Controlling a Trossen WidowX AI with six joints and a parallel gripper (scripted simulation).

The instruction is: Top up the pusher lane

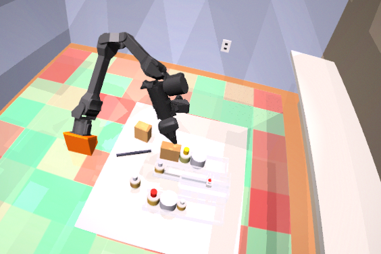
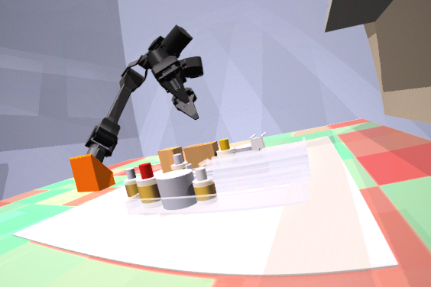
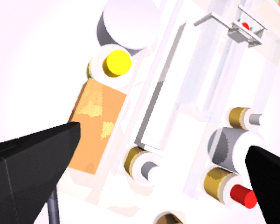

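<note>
The brown box lies 12 cm below my gripper tip, 2 cm to the left of it and 1 cm behind it. The rest, counted from my gripper tip: sprung lane 13 cm below, 12 cm ahead, 6 cm to the right; then dark rod 15 cm below, 15 cm behind, 2 cm to the right.
</note>
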